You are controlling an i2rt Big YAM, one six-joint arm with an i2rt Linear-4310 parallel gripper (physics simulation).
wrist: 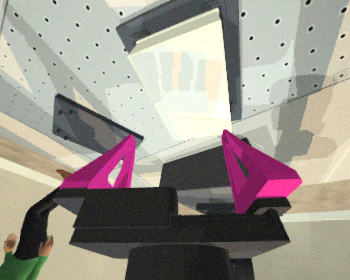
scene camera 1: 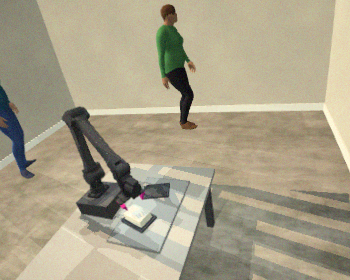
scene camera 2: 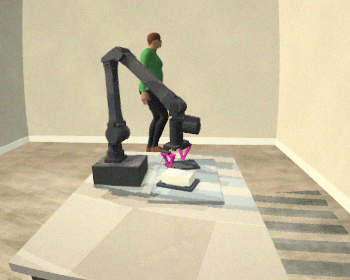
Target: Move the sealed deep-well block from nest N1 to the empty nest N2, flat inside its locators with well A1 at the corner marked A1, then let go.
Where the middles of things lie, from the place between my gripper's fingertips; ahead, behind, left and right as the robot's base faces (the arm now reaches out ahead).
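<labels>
For the cream block (wrist: pixel 182 67), my hand is 60 mm above it, 20 mm to the left of it and 10 mm short of it.
</labels>
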